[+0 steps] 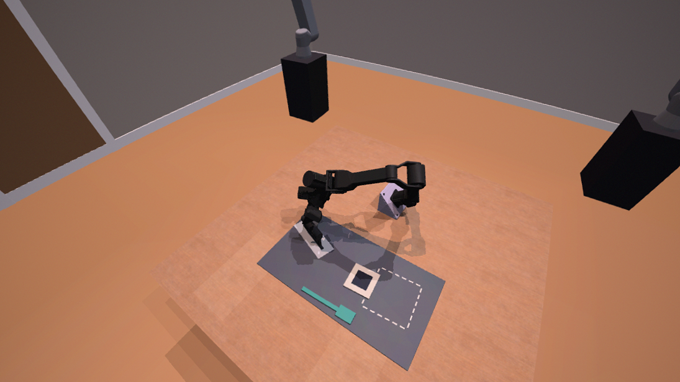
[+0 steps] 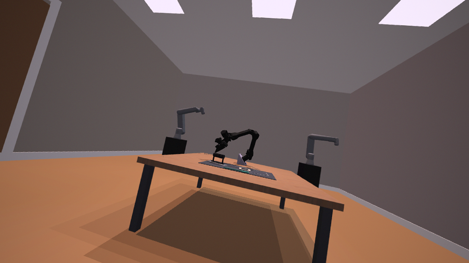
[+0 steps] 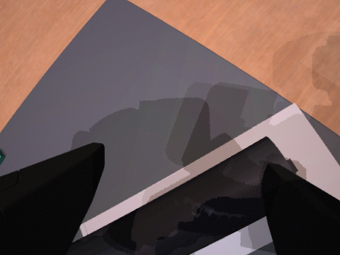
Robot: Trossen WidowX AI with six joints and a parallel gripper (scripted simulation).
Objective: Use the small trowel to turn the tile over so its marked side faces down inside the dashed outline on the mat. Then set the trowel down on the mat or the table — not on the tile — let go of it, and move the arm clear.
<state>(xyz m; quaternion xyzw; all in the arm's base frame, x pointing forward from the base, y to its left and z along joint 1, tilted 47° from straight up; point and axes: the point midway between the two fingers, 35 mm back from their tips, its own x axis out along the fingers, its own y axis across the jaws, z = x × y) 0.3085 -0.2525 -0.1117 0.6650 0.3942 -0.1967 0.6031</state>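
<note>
Right now the mat is 6 cm ahead of my gripper tip, 24 cm to the left of it and 12 cm below it. The rest, counted from my gripper tip: teal trowel: 20 cm ahead, 25 cm to the left, 10 cm below; tile: 7 cm ahead, 30 cm to the left, 10 cm below.
</note>
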